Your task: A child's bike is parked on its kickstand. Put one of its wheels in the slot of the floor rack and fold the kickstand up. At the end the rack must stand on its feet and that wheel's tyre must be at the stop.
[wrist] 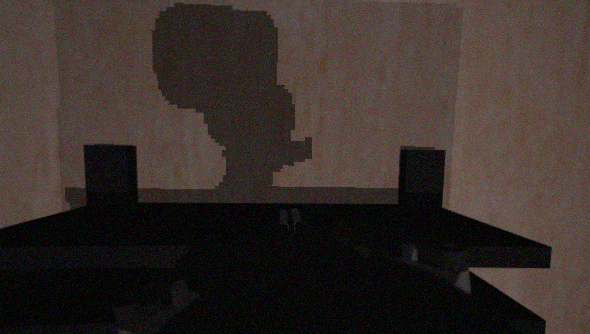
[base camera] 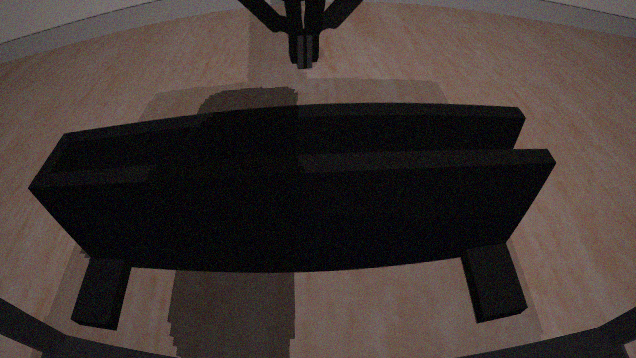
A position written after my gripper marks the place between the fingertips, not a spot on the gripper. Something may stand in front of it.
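Note:
Black floor rack (base camera: 321,187) (wrist: 71,265) visible. My gripper (base camera: 303,65) visible.

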